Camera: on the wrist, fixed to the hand. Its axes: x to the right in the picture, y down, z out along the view.
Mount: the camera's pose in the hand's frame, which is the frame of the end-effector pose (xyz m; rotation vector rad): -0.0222 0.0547 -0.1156 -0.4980 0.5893 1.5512
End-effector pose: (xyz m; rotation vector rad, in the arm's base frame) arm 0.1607 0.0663 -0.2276 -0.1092 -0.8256 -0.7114
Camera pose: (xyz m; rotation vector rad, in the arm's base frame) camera 0.2576 0.0792 -0.3129 -0.8368 0.1598 0.5513
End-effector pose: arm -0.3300 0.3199 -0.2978 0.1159 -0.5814 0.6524
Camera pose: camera -0.3225 0.3836 -0.4106 -1.0741 -0.1363 1.9099
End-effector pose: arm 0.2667 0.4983 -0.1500 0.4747 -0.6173 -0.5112
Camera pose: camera 0.3423 0.5837 -0.2119 -0.3897 -0.1323 0.9273
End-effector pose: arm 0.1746 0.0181 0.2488 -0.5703 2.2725 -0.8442
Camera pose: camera 0.1008 0.1174 0.2881 1.3251 2.4678 0.4106
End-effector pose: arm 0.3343 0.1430 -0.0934 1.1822 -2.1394 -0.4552
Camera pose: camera 0.3875 0.1918 0.0144 -0.6618 -1.6296 0.1039
